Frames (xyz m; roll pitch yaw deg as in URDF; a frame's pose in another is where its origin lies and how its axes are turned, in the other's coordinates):
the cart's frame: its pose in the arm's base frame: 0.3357 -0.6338 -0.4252 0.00 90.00 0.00
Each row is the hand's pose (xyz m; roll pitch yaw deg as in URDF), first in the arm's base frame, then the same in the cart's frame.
Working: the arm's base frame: its pose in the cart's frame: -0.4252 0.6338 -0.3357 0.00 -90.00 0.00

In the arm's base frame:
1: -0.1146 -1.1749 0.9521 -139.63 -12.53 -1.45
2: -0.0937 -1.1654 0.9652 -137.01 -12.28 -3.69
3: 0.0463 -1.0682 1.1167 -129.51 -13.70 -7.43
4: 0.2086 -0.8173 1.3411 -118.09 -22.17 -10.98
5: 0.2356 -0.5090 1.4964 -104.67 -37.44 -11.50
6: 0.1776 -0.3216 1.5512 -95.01 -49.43 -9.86
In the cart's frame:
1: -1.3773 -0.5411 -0.4503 33.72 -77.39 -173.50
2: -1.3904 -0.5316 -0.4294 26.12 -77.19 -163.53
3: -1.5419 -0.4344 -0.2894 21.65 -74.45 -152.06
4: -1.7663 -0.1835 -0.1271 34.70 -65.38 -154.95
5: -1.9216 0.1248 -0.1001 56.83 -51.08 -165.41
6: -1.9764 0.3122 -0.1581 72.10 -39.85 -171.66

